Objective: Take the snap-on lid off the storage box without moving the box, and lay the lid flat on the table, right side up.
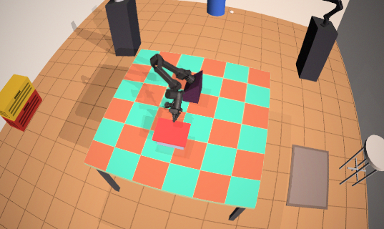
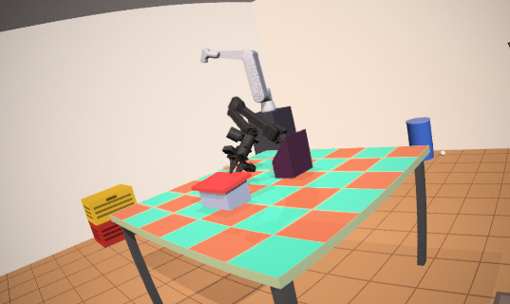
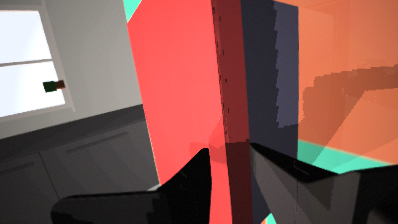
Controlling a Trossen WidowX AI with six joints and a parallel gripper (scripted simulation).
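Now: gripper tip 8 cm short of the red lid and 1 cm to the left of it. Round my gripper tip: grey storage box (7 cm ahead, 6 cm below, 1 cm to the right).
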